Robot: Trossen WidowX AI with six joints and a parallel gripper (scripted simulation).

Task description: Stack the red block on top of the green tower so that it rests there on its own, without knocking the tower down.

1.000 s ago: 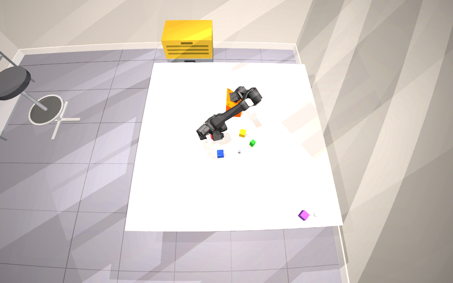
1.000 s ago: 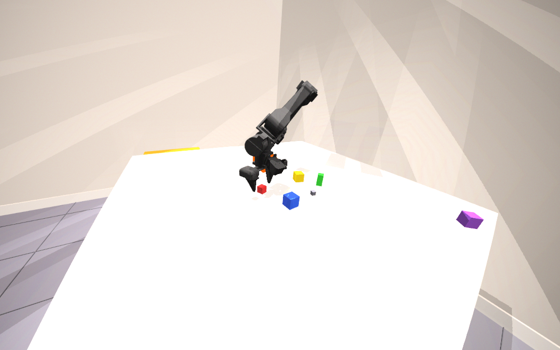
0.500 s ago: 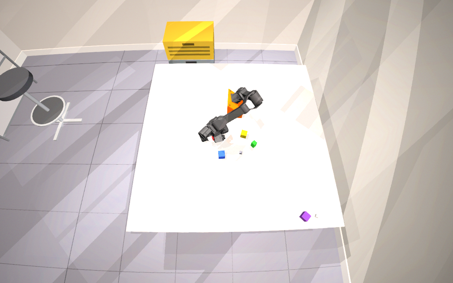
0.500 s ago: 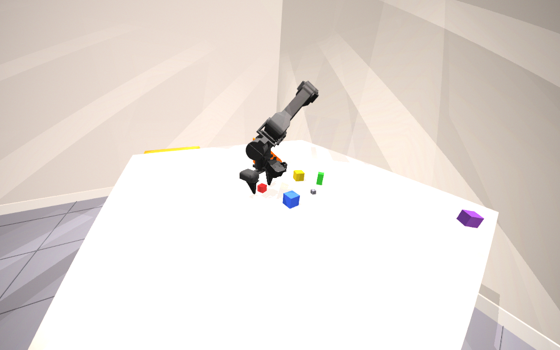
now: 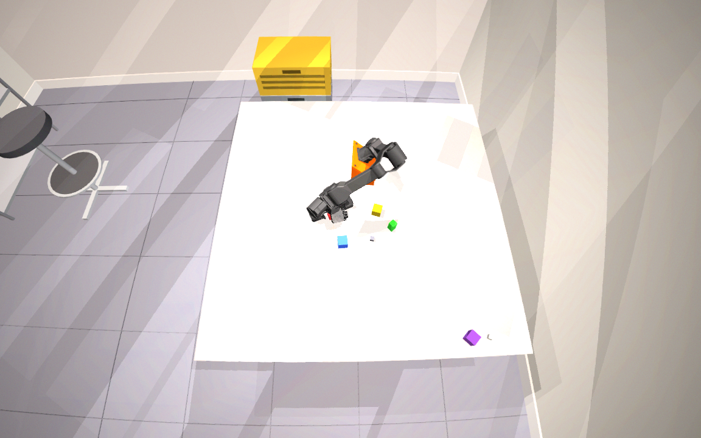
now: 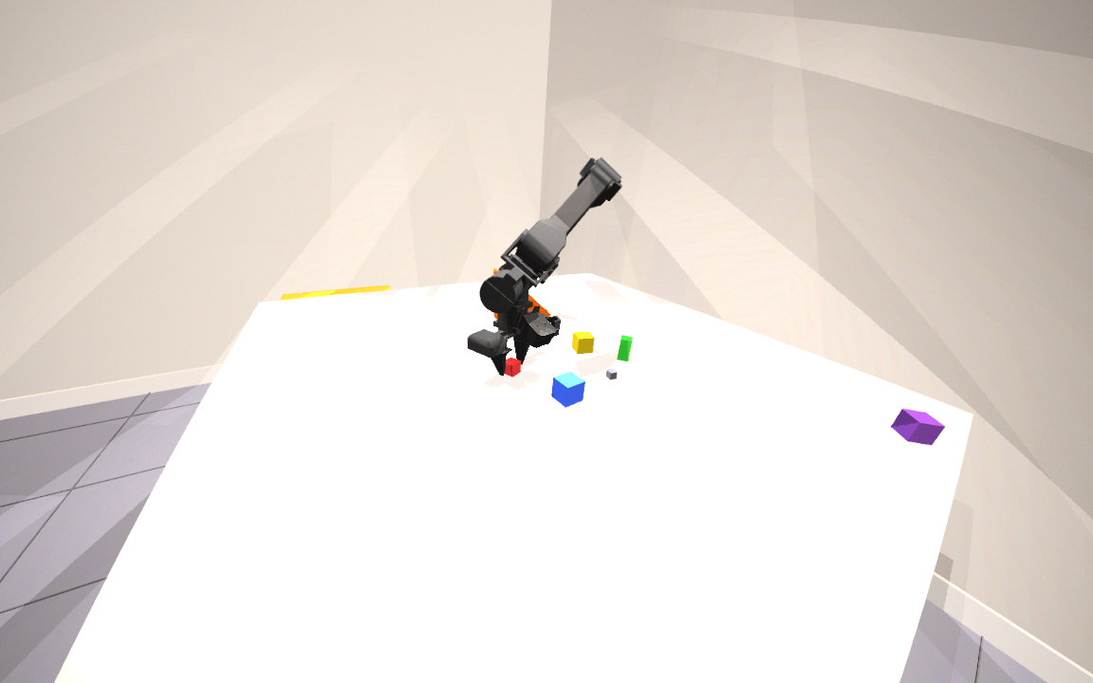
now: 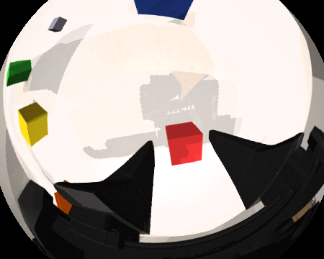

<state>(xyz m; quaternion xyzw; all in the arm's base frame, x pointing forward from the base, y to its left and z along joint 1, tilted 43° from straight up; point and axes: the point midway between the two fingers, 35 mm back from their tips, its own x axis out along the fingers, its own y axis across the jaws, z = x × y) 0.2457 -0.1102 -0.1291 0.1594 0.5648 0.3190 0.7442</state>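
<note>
The yellow cube lies 200 mm to the left of my gripper tip and 10 mm above it. Also, from my gripper tip: blue cube (130 mm ahead, 40 mm to the left, 10 mm above); then red block (10 mm above); then tiny grey cube (130 mm ahead, 160 mm to the left).
</note>
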